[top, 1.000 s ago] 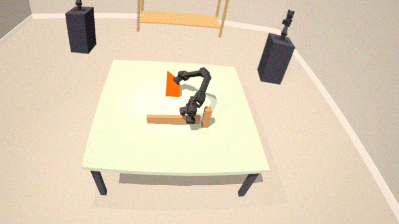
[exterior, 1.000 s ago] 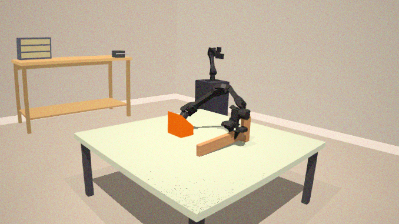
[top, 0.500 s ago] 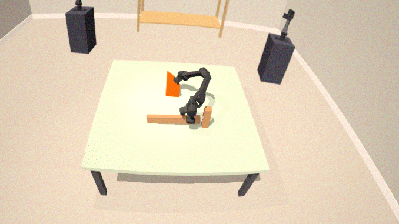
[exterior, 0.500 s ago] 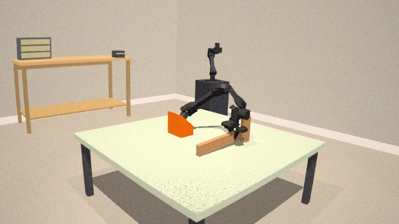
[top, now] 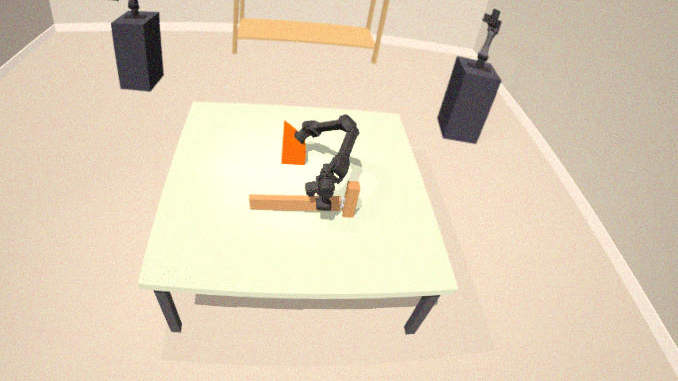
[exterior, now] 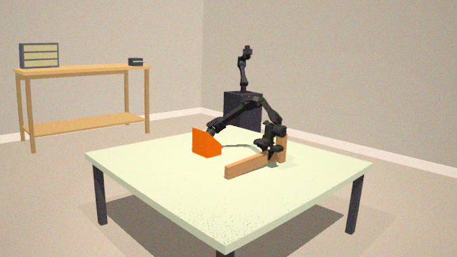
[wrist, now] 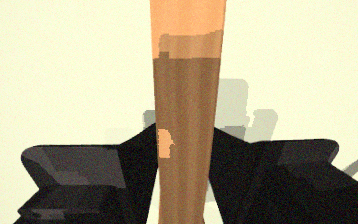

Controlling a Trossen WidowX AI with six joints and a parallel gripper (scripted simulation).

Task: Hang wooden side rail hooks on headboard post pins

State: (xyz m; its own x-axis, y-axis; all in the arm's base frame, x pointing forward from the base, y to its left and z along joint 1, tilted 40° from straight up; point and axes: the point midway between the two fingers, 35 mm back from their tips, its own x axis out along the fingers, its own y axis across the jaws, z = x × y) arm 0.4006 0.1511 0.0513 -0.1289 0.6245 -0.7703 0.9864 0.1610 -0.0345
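The upright headboard post lies 12 cm to the left of my gripper tip, 5 cm above it and 1 cm behind it.
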